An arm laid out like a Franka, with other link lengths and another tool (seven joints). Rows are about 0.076 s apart.
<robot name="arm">
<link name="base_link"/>
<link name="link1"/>
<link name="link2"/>
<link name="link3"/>
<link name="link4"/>
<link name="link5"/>
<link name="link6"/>
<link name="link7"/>
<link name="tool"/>
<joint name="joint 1" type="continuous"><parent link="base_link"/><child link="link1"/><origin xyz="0.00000 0.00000 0.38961"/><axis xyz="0 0 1"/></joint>
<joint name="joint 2" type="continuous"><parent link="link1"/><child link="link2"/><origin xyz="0.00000 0.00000 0.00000"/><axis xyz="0 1 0"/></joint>
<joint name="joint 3" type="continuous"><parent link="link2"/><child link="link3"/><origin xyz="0.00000 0.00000 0.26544"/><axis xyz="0 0 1"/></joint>
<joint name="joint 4" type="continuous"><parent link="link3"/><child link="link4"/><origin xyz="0.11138 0.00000 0.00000"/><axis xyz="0 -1 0"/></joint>
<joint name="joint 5" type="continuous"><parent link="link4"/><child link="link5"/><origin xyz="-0.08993 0.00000 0.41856"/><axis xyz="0 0 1"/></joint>
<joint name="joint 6" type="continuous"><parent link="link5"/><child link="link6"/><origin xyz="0.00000 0.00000 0.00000"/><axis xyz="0 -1 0"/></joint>
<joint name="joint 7" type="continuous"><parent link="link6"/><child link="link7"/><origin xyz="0.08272 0.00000 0.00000"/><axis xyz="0 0 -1"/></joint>
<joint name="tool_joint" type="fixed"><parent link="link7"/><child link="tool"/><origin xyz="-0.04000 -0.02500 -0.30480" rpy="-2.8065 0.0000 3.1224"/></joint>
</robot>
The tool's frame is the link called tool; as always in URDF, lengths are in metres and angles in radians. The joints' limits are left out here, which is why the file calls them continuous.
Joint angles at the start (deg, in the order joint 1, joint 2, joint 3, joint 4, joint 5, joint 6, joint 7): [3.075, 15.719, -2.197, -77.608, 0.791, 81.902, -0.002]
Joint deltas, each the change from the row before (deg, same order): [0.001, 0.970, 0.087, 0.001, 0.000, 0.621, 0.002]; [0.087, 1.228, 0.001, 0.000, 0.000, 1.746, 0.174]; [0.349, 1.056, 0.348, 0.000, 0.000, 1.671, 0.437]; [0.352, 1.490, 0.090, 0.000, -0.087, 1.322, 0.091]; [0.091, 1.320, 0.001, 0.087, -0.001, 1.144, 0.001]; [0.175, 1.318, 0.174, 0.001, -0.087, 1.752, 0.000]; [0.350, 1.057, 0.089, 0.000, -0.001, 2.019, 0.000]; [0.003, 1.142, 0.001, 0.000, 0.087, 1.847, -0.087]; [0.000, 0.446, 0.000, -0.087, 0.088, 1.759, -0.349]
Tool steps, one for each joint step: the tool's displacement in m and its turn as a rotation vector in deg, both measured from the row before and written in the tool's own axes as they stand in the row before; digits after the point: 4 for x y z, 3 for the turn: [-0.0049, 0.0039, 0.0085, 0.034, 0.304, -0.186]; [-0.0111, 0.0048, 0.0102, 0.050, -0.458, 0.265]; [-0.0101, 0.0105, 0.0067, 0.039, -0.656, -0.026]; [-0.0084, 0.0090, 0.0125, 0.186, 0.047, -0.362]; [-0.0073, 0.0052, 0.0115, 0.058, 0.055, -0.105]; [-0.0100, 0.0076, 0.0111, 0.106, -0.522, -0.171]; [-0.0110, 0.0081, 0.0078, 0.037, -1.049, -0.086]; [-0.0097, 0.0044, 0.0106, -0.081, -0.691, 0.155]; [-0.0089, 0.0019, 0.0040, -0.110, -1.267, 0.083]
